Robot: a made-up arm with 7 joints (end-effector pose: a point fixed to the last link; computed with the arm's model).
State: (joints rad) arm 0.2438 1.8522 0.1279 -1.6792 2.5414 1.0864 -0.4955
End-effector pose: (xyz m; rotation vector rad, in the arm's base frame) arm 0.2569 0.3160 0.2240 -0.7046 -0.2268 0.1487
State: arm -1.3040 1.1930 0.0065 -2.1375 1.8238 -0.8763 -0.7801
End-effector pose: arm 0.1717 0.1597 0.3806 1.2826 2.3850 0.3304
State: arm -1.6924 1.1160 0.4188 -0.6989 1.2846 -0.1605 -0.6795
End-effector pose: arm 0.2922 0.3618 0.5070 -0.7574 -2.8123 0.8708
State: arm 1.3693 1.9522 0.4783 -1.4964 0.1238 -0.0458 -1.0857
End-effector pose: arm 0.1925 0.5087 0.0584 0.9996 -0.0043 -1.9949
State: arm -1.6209 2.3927 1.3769 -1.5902 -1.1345 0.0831 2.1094
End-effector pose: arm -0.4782 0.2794 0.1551 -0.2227 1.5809 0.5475
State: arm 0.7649 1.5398 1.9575 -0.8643 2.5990 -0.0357 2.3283
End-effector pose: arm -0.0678 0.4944 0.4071 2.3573 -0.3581 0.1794
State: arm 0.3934 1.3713 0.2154 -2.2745 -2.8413 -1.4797 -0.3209
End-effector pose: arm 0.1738 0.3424 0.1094 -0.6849 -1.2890 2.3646
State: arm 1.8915 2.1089 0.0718 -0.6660 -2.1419 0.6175 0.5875
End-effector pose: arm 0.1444 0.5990 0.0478 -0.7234 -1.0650 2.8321
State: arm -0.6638 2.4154 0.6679 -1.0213 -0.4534 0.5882 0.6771
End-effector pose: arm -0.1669 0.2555 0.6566 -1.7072 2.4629 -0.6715
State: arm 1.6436 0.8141 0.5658 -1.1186 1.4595 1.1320 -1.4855
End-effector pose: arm -0.3755 0.3685 0.0294 -0.0017 0.6955 0.5384
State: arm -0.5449 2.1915 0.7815 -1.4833 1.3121 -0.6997 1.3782
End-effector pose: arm -0.0060 0.2051 0.6034 -1.8729 -1.8331 -1.2345
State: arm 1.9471 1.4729 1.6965 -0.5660 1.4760 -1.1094 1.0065
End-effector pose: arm -0.0786 0.5526 0.4012 0.0893 -2.6704 0.0585
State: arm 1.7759 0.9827 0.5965 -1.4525 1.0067 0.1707 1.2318
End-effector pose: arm -0.3249 0.4388 0.0795 0.4895 -0.7939 2.0127
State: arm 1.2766 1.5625 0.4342 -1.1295 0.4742 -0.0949 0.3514
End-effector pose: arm -0.0007 0.5939 0.0727 0.7536 -0.6062 0.1790
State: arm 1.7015 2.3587 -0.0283 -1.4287 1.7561 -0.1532 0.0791
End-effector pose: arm 0.1510 0.4646 -0.0612 0.4044 -0.0439 0.3256
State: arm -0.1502 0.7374 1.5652 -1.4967 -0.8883 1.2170 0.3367
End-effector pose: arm -0.0262 0.5101 -0.0714 1.2473 -0.7965 2.2220
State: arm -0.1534 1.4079 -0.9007 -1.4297 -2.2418 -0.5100 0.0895
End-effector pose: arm 0.2906 0.4074 -0.0770 0.7051 0.4118 -2.9387
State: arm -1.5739 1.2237 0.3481 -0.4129 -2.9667 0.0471 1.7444
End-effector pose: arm 0.2577 0.4566 0.4633 1.4971 -1.6388 0.2446
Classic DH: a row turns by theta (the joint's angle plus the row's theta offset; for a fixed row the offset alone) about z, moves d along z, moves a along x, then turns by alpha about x. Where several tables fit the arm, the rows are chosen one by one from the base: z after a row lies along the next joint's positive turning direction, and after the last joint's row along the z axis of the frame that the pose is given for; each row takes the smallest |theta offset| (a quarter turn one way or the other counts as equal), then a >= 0, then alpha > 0; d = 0 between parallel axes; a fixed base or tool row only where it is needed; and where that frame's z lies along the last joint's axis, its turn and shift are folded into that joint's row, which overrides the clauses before.
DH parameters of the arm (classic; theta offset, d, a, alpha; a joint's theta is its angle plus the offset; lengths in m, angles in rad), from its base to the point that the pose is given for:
base (fixed): 0 0.113 -0.009 -1.2217
joint 1: -1.5708 0.0097 0.0061 -1.5708
joint 2: 1.2217 0.017 0 1.5708
joint 3: 1.5708 -0.404 0.053 -1.5708
joint 4: 0 0.051 -0.005 1.5708
joint 5: 0 -0.193 -0.026 -1.5708
joint 6: 0 -0.03 -0.024 1.5708
joint 7: -0.8412 -0.2393 0.0068 -0.0878
tool (fixed): 1.3589 0.2061 0 0

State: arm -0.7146 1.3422 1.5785 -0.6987 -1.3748 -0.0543 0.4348
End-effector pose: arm 0.0527 0.6283 0.1584 1.3072 -1.7532 1.1644
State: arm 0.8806 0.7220 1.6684 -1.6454 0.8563 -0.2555 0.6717
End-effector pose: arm -0.2331 0.4420 0.1173 0.2191 -2.6294 0.7344
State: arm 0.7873 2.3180 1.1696 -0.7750 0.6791 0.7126 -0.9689
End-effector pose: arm 0.3341 0.3768 0.4581 1.6504 -0.6109 -0.2415
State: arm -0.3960 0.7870 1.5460 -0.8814 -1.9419 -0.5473 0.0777
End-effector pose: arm 0.1043 0.5538 -0.1104 1.3624 -0.8561 -0.0595
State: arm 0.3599 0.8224 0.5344 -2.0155 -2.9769 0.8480 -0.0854
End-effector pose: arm 0.0942 0.3504 0.0275 -2.5231 -0.1129 0.5846
